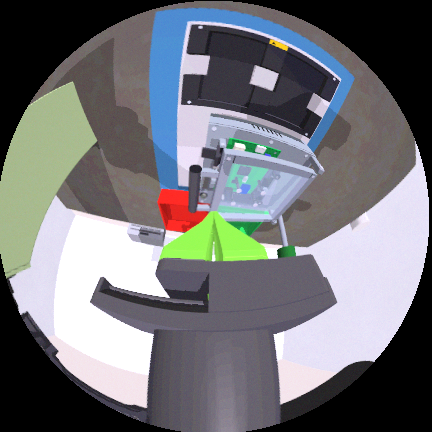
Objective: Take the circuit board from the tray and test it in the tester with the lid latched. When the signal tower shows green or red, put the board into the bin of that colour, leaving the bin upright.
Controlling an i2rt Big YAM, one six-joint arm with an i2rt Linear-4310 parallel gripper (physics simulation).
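My gripper is shut and empty, its bright green fingertips together near the front of the tester. The circuit board is in the tester; one edge shows past the clear lid, and the rest shows through it. The lid lies over the board; I cannot tell whether it is latched. A dark handle stands at the tester's left side. The signal tower shows a dark green section; I cannot tell if it is lit. The red bin and green bin are partly hidden. The black tray shows no board.
A blue mat borders the tray and tester area. A small grey box is left of my fingers, past the red bin. A pale green surface is at the far left. A small white cylinder is at the right.
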